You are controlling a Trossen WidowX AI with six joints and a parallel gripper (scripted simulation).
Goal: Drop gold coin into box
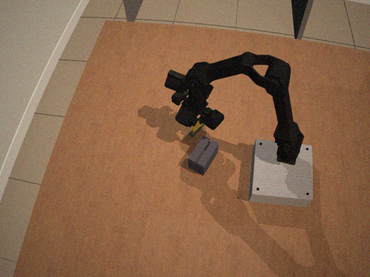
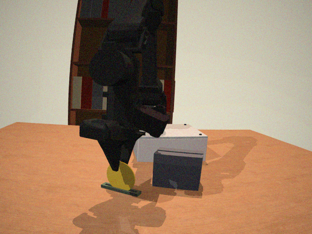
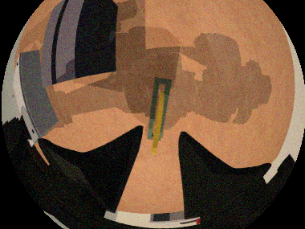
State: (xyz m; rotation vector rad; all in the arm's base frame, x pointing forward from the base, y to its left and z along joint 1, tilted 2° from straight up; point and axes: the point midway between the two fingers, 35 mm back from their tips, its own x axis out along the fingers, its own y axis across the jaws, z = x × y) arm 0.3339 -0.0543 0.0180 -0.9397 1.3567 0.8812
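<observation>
Right now the gold coin is 20 mm below my gripper tip.
</observation>
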